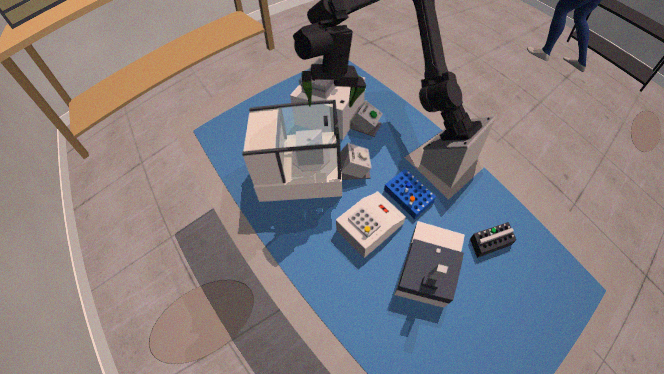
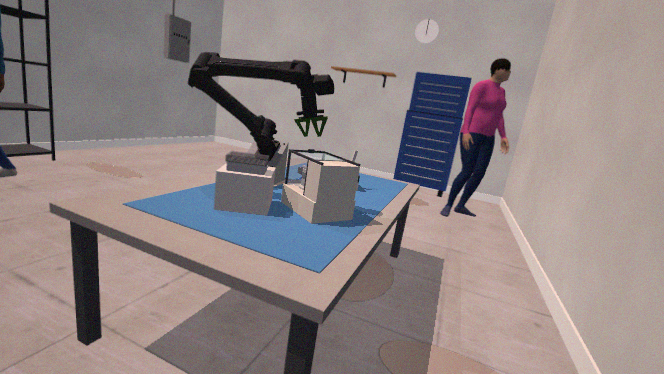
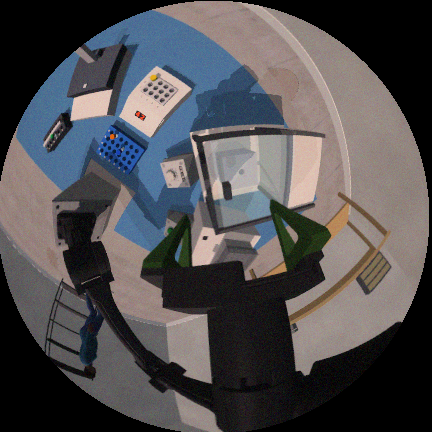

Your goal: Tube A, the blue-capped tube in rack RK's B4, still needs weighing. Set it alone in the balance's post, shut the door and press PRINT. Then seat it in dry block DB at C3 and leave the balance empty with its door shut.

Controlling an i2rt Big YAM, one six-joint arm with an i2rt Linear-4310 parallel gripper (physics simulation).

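Places are measured from the arm's base along level axes (x ahead, y left, z up), in centimetres.
Where they show: gripper, fingertip midpoint: [image 1: 329,105] [image 2: 312,136] [image 3: 228,210]; arm's base, origin of the base link: [image 1: 462,133] [image 2: 267,150] [image 3: 74,223].
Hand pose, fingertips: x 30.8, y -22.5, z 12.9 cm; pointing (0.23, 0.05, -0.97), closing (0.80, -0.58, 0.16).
Things, the pixels of their top centre, and the offset from my fingertips. "pt": a spot on its surface instead.
- balance, middle of its top: [image 3: 256,186] [image 1: 307,120] [image 2: 317,151] dx +4.2, dy -3.8, dz -4.9 cm
- glass pane with a black handle, middle of its top: [image 3: 264,184] [image 1: 302,120] [image 2: 319,152] dx +5.3, dy -4.6, dz -4.9 cm
- blue rack, middle of its top: [image 1: 410,190] [image 3: 117,149] dx -10.6, dy +21.2, dz -24.1 cm
- blue-capped tube, middle of its top: [image 1: 407,185] [image 3: 117,150] dx -9.8, dy +20.2, dz -21.6 cm
- orange-capped tube, middle of its top: [image 1: 412,198] [image 3: 111,136] dx -7.6, dy +23.9, dz -21.7 cm
- white dry block, middle of its top: [image 3: 149,98] [image 1: 372,214] dx +4.6, dy +20.5, dz -20.1 cm
- yellow-capped tube, middle of its top: [image 1: 367,228] [image 3: 152,76] dx +8.9, dy +23.0, dz -18.4 cm
- white box with a grey top, middle of its top: [image 3: 212,268] [image 1: 340,75] [image 2: 251,152] dx -17.1, dy -15.2, dz -8.1 cm
- knob box, surface spot: [image 3: 180,181] pt dx -6.7, dy +2.1, dz -19.9 cm
- dark-lidded machine, middle of its top: [image 1: 439,252] [image 3: 81,78] dx +1.5, dy +40.3, dz -16.9 cm
- black rack, middle of its top: [image 1: 497,235] [image 3: 50,133] dx -17.7, dy +49.4, dz -22.3 cm
My gripper [image 1: 331,101] [image 2: 313,134] [image 3: 228,210] is open and empty, high above the bench beside the balance [image 1: 300,191] [image 2: 337,192] [image 3: 306,170]. A glass pane with a black handle [image 1: 325,120] [image 3: 226,190] is on the balance; I cannot tell for certain whether the door is fully shut. No tube shows inside. The blue rack [image 1: 417,210] [image 3: 131,167] holds the blue-capped tube [image 1: 408,185] [image 3: 121,149] and an orange-capped tube [image 1: 412,198] [image 3: 112,136]. The white dry block [image 1: 350,236] [image 3: 170,110], with a red display, holds a yellow-capped tube [image 1: 367,229] [image 3: 154,77].
A white box with a grey top [image 1: 345,120] [image 2: 245,192] [image 3: 202,245] stands beside the balance. Near it are a green-button box [image 1: 364,111] and a knob box [image 1: 353,162] [image 3: 180,181]. Farther off are a dark-lidded machine [image 1: 425,255] [image 3: 100,70] and a black rack [image 1: 495,245].
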